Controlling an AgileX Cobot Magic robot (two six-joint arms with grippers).
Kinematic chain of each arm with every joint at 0, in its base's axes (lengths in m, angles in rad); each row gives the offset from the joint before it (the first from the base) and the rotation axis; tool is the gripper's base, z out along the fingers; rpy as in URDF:
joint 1: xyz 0 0 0.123 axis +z
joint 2: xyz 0 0 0 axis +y
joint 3: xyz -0.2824 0 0.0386 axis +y
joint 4: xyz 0.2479 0 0.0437 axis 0.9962 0 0.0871
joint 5: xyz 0 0 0 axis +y
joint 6: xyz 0.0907 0 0.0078 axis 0.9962 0 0.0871
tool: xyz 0 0 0 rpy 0 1.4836 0
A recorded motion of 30 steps. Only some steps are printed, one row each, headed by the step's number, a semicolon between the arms.
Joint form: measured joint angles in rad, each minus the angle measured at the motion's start. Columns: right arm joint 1, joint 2, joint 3, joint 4, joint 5, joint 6; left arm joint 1, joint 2, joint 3, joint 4, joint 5, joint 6.
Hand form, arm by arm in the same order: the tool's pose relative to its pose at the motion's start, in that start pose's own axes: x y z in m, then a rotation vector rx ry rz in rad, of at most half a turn. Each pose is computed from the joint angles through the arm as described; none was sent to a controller.
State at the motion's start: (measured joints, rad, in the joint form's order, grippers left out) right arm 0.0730 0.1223 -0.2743 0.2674 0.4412 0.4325; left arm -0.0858 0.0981 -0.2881 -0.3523 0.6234 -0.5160
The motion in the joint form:
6: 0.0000 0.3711 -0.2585 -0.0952 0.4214 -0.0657; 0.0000 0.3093 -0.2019 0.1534 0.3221 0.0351
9: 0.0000 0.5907 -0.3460 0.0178 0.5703 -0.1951; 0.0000 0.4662 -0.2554 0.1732 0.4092 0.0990
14: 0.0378 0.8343 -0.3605 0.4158 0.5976 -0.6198; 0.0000 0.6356 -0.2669 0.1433 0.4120 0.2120
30: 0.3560 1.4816 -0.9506 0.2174 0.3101 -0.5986; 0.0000 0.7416 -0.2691 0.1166 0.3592 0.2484
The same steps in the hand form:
6: -0.0242 0.0176 0.0260 0.2787 0.4590 -0.1255; -0.0231 -0.0147 0.0128 -0.3173 0.3112 0.1229
9: -0.0234 0.0256 0.0541 0.3019 0.7483 -0.1254; -0.0298 -0.0156 0.0298 -0.4246 0.4718 0.1726
14: 0.0001 0.0438 0.0958 -0.0173 1.0302 -0.1222; -0.0293 -0.0105 0.0570 -0.4684 0.6329 0.2216
30: 0.0126 0.1271 0.2641 -0.1104 0.9625 -0.4638; -0.0291 -0.0063 0.0774 -0.4777 0.6816 0.2145

